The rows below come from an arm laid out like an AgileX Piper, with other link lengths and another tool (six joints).
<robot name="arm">
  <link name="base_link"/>
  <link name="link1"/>
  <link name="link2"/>
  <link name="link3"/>
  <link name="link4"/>
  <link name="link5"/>
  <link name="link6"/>
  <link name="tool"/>
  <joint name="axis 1" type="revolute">
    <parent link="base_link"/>
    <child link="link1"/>
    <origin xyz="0 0 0.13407" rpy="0 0 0"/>
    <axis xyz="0 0 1"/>
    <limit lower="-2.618" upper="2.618"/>
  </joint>
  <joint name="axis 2" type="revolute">
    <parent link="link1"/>
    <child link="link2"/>
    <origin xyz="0 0 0" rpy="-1.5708 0 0"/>
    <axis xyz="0 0 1"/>
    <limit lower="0" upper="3.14"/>
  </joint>
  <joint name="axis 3" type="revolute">
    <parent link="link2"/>
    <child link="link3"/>
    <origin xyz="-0.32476 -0.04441 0" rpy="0 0 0"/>
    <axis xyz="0 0 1"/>
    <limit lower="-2.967" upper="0"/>
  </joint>
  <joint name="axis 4" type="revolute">
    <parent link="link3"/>
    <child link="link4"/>
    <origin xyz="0.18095 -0.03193 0" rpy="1.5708 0 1.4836"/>
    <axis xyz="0 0 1"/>
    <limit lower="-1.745" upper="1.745"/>
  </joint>
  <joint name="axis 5" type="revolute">
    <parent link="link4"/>
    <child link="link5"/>
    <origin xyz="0 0 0" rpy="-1.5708 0 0"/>
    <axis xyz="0 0 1"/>
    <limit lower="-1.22" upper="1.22"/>
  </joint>
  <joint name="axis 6" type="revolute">
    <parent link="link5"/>
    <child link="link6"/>
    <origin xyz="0 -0.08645 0" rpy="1.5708 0 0"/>
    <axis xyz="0 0 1"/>
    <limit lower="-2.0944" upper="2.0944"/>
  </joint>
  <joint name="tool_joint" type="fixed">
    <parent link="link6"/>
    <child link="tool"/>
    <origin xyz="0.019 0.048 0.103" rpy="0.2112 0 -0.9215"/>
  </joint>
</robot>
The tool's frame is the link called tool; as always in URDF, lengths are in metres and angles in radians.
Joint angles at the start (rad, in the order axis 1, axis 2, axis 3, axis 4, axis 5, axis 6):
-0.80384, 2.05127, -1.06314, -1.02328, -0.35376, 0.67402
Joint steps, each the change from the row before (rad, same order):
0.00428, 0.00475, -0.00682, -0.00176, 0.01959, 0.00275
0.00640, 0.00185, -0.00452, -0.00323, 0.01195, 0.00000
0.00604, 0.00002, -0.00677, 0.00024, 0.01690, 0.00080
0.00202, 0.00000, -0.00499, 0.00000, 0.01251, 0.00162
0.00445, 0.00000, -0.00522, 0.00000, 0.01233, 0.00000
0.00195, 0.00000, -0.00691, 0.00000, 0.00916, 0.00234
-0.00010, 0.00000, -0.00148, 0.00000, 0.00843, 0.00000
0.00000, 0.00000, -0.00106, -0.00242, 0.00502, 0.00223
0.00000, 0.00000, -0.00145, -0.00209, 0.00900, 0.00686
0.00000, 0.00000, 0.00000, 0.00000, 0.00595, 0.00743
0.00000, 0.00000, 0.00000, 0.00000, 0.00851, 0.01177
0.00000, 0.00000, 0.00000, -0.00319, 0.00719, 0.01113
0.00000, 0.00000, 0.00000, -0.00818, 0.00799, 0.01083
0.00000, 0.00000, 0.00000, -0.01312, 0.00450, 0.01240
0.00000, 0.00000, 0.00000, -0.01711, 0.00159, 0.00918
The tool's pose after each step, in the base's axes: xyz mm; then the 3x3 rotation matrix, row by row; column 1 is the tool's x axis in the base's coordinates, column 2 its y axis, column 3 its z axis. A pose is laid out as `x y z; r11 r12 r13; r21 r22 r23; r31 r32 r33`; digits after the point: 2 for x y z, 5 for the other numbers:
360.57 -240.34 129.71; -0.66039 -0.10852 0.74304; -0.62499 0.62795 -0.46375; -0.41626 -0.77065 -0.48252
361.32 -239.79 128.42; -0.66275 -0.11754 0.73956; -0.62852 0.62420 -0.46404; -0.40709 -0.77237 -0.48756
362.01 -240.41 128.11; -0.66873 -0.12220 0.73339; -0.62839 0.62011 -0.46966; -0.39740 -0.77494 -0.49148
361.94 -241.73 127.94; -0.67488 -0.12356 0.72751; -0.62596 0.61795 -0.47572; -0.39078 -0.77645 -0.49438
362.47 -242.21 127.80; -0.67883 -0.12727 0.72318; -0.62635 0.61437 -0.47983; -0.38323 -0.77869 -0.49677
363.20 -243.61 128.52; -0.68242 -0.12592 0.72003; -0.62484 0.61165 -0.48524; -0.37931 -0.78104 -0.49609
362.38 -244.68 127.95; -0.68762 -0.12765 0.71477; -0.62231 0.61076 -0.48959; -0.37405 -0.78146 -0.49941
361.91 -245.22 127.61; -0.69048 -0.12910 0.71174; -0.62100 0.61038 -0.49173; -0.37095 -0.78152 -0.50162
361.18 -246.16 127.11; -0.69717 -0.12811 0.70537; -0.61492 0.61267 -0.49650; -0.36855 -0.77989 -0.50591
360.69 -246.63 126.73; -0.70301 -0.12481 0.70014; -0.60760 0.61703 -0.50009; -0.36959 -0.77697 -0.50962
360.03 -247.29 126.23; -0.71158 -0.11918 0.69242; -0.59621 0.62384 -0.50533; -0.37173 -0.77241 -0.51497
359.35 -247.74 125.68; -0.71813 -0.11611 0.68615; -0.58794 0.62874 -0.50894; -0.37231 -0.76890 -0.51978
358.31 -248.12 124.81; -0.72369 -0.11751 0.68005; -0.58313 0.63115 -0.51149; -0.36911 -0.76671 -0.52527
357.55 -248.04 124.13; -0.72607 -0.12083 0.67692; -0.58199 0.63227 -0.51139; -0.36620 -0.76526 -0.52940
356.84 -247.61 123.45; -0.72468 -0.12893 0.67691; -0.58710 0.62981 -0.50857; -0.36076 -0.76597 -0.53211

